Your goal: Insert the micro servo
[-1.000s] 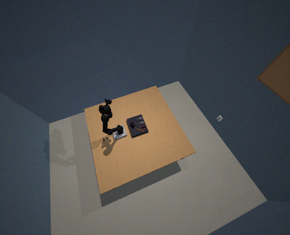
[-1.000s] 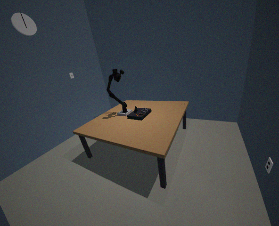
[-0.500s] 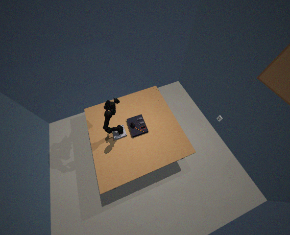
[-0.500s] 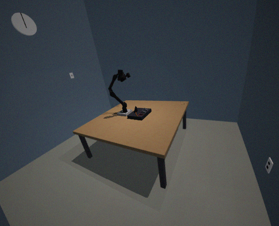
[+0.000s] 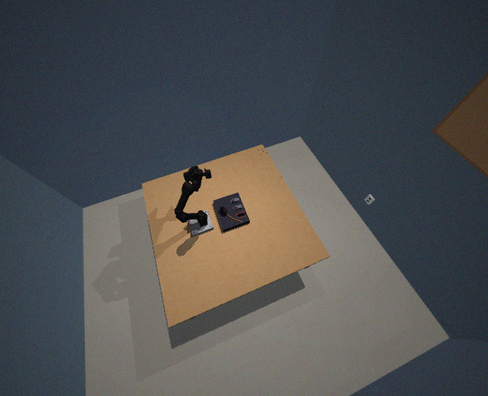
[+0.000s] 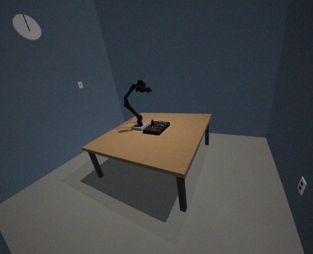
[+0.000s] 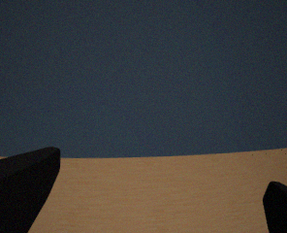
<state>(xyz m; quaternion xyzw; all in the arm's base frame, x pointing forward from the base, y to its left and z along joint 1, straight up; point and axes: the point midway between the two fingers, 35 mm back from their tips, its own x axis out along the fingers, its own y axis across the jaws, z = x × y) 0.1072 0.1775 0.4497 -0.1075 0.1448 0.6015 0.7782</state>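
Right now my gripper tip is 45 cm above the dark deck, 19 cm to the left of it and 10 cm short of it.
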